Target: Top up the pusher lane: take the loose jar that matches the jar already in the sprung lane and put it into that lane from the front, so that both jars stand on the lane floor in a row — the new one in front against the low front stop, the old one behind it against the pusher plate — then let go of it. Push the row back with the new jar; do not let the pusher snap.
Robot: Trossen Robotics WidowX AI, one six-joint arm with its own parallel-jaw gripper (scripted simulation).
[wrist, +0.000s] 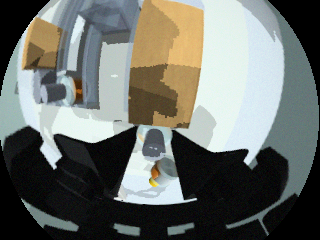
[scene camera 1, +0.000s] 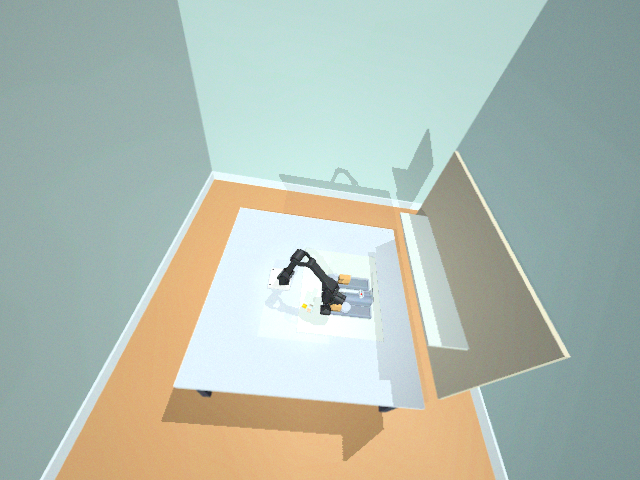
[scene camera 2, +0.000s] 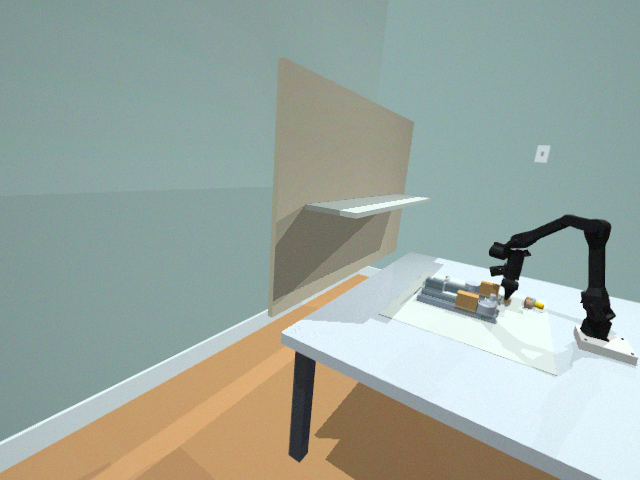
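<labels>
Looking at a white shelf, I find that (scene camera 2: 355,208) and (scene camera 1: 409,222) are the same spot on it.
</labels>
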